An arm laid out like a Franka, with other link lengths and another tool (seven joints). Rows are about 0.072 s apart.
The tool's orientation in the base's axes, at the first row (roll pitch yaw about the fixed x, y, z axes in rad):
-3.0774 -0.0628 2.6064
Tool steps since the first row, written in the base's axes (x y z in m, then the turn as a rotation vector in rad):
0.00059 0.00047 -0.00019 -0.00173 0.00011 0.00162
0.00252 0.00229 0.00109 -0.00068 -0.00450 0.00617
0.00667 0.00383 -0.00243 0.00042 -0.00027 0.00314
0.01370 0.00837 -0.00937 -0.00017 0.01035 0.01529
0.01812 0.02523 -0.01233 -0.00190 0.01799 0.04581
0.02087 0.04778 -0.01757 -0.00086 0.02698 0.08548
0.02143 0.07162 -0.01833 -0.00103 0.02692 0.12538
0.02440 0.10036 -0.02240 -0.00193 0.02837 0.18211
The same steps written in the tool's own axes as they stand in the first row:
-0.00028 0.00071 0.00013 0.00164 -0.00088 -0.00147
-0.00093 0.00317 -0.00136 -0.00132 -0.00461 -0.00598
-0.00393 0.00682 0.00175 -0.00030 -0.00022 -0.00316
-0.00809 0.01473 0.00795 0.00637 0.00784 -0.01545
-0.00349 0.03166 0.01013 0.01366 0.01159 -0.04588
0.00530 0.05279 0.01458 0.01984 0.01731 -0.08569
0.01691 0.07363 0.01474 0.02246 0.01462 -0.12541
0.02873 0.10012 0.01786 0.02753 0.01178 -0.18187

